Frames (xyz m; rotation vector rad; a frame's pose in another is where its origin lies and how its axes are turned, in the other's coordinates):
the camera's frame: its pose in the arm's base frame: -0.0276 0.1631 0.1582 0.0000 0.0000 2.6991
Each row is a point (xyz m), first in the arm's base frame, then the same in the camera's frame.
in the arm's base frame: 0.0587 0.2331 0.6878
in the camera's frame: -0.0480 -0.1002 0.5296
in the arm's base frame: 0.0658 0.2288 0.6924
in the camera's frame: -0.0563 -0.0994 0.5342
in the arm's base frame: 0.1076 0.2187 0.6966
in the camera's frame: -0.0984 -0.1081 0.5384
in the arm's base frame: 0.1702 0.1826 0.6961
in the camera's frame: -0.1704 -0.1023 0.5379
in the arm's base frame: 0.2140 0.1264 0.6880
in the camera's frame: -0.2340 -0.0703 0.5298
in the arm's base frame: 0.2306 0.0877 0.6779
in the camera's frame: -0.2656 -0.0424 0.5197
